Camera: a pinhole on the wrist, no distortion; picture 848 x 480 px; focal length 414.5 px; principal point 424.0 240.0 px. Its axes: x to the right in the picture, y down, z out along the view. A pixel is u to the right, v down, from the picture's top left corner.
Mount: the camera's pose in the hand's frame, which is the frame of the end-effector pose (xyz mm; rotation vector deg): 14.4 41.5 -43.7 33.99 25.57 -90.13
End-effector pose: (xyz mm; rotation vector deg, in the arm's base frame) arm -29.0 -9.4 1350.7 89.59 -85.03 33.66
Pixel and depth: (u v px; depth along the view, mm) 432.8 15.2 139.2
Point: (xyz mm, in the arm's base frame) -18.8 -21.3 1248.4
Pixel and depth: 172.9 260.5 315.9
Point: -101.0 -280.2 1189.2
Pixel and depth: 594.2 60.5 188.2
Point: 64.7 -16.2 1217.4
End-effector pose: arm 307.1 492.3 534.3 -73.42 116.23 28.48
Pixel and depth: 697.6 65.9 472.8
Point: 843.6 516.0 639.1
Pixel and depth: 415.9 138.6 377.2
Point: 581.6 649.2 449.0
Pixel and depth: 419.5 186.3 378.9
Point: 576.9 620.1 417.3
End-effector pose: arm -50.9 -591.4 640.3 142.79 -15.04 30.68
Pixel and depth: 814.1 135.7 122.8
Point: -51.0 -478.4 581.2
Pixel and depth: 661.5 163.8 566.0
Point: 30.4 -243.9 152.6
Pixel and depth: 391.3 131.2 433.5
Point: -27.1 -608.6 252.1
